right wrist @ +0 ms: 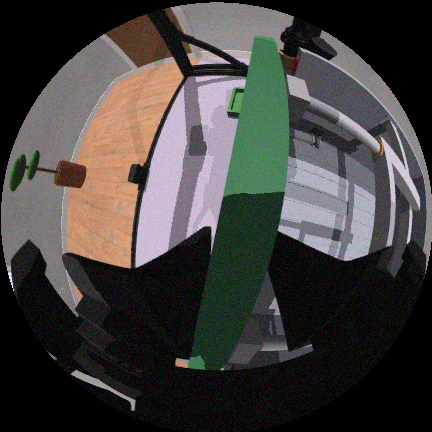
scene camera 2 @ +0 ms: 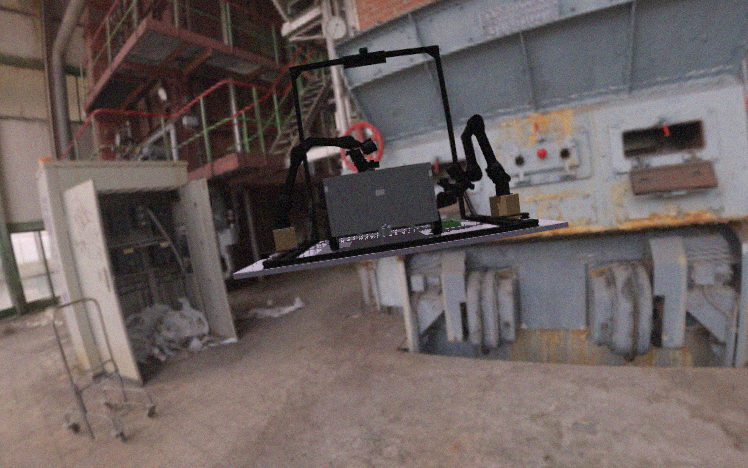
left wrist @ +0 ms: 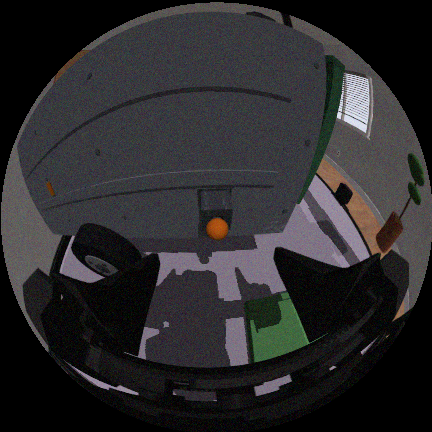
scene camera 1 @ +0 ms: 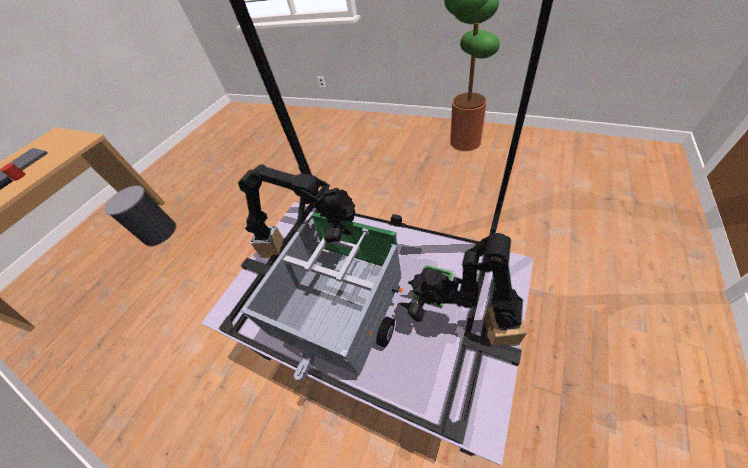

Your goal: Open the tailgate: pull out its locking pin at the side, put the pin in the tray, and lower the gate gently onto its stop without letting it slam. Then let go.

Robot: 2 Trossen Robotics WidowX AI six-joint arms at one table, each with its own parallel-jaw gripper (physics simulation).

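Seen in the pictures: left gripper, between the fingertips: (left wrist: 217, 257) (scene camera 1: 404, 293); right gripper, between the fingertips: (scene camera 1: 351, 230); left arm's base, origin of its link: (right wrist: 290, 53) (scene camera 2: 503, 195) (scene camera 1: 506, 319); right arm's base, origin of its link: (scene camera 2: 283, 228) (scene camera 1: 263, 234).
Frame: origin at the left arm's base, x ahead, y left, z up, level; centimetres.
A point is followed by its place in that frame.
Observation:
The green tailgate (scene camera 1: 380, 248) @[x 38.9, y -28.8, z 8.4 cm] (left wrist: 325, 125) @[x 33.3, y -26.4, z 7.7 cm] (right wrist: 260, 150) @[x 46.3, y -34.4, z 17.2 cm] stands upright at the rear of the grey trailer (scene camera 1: 322, 335) @[x 62.4, y -1.8, z -1.9 cm] (scene camera 2: 380, 204) @[x 67.0, y 2.2, z 4.1 cm] (left wrist: 175, 130) @[x 37.0, y -14.3, z 5.9 cm]. The locking pin's orange knob (scene camera 1: 400, 289) @[x 33.4, y -15.1, z 0.7 cm] (left wrist: 217, 228) @[x 33.0, y -15.0, z 0.6 cm] is at the bracket low on the trailer's side; its shaft is hidden. My left gripper (scene camera 1: 410, 293) @[x 32.2, y -14.6, z -1.5 cm] (left wrist: 217, 257) @[x 32.2, y -14.6, z -1.5 cm] is wide open and empty, its fingertips spread either side of the knob and a little below it in the left wrist view. My right gripper (scene camera 1: 337, 219) (right wrist: 236, 233) @[x 49.3, y -36.1, z 12.3 cm] is shut on the tailgate's top edge. The green tray (scene camera 2: 452, 223) @[x 22.4, y -13.7, z -9.8 cm] (left wrist: 282, 340) @[x 21.3, y -17.7, z -10.8 cm] (right wrist: 233, 114) @[x 23.2, y -29.4, z -10.6 cm] lies on the table, partly hidden by my left arm.
A trailer wheel (scene camera 1: 385, 332) @[x 40.1, y -0.6, z -1.6 cm] (left wrist: 102, 250) @[x 37.8, y -5.1, z -2.4 cm] stands near my left gripper. White bars (scene camera 1: 330, 271) @[x 55.5, y -16.5, z 15.6 cm] span the inside of the trailer above its bed. A black frame rail (scene camera 1: 380, 411) @[x 44.1, y 21.6, z -11.7 cm] runs along the table's near edge. A small black block (scene camera 1: 396, 220) @[x 31.9, y -55.7, z -7.4 cm] (right wrist: 136, 173) @[x 32.7, y -56.1, z -6.8 cm] sits at the back edge.

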